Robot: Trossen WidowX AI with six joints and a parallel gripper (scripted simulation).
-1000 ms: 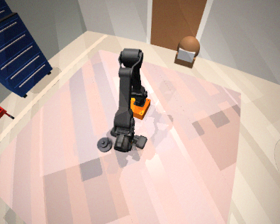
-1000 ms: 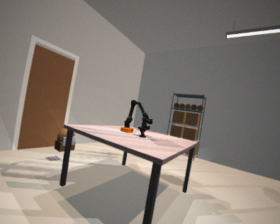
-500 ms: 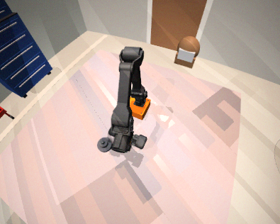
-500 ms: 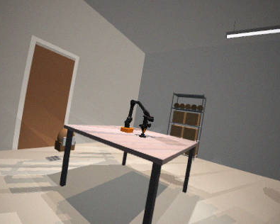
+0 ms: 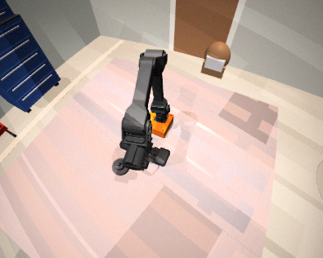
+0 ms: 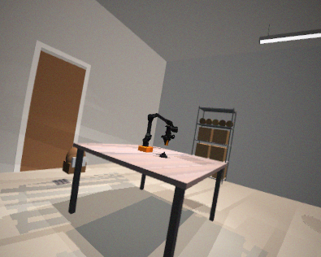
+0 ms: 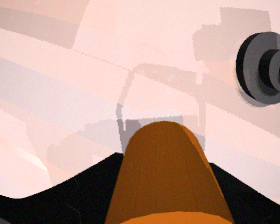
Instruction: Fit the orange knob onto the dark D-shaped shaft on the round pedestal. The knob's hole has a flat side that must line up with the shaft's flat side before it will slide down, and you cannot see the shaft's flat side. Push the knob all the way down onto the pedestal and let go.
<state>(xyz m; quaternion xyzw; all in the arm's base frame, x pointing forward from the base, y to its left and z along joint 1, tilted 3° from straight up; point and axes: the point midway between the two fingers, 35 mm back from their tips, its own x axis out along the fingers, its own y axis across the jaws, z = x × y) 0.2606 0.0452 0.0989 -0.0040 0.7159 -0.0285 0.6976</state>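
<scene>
My gripper tip is 130 mm to the left of the round pedestal, 100 mm above it and 60 mm short of it. Also, from my gripper tip: orange knob (20 mm above).
</scene>
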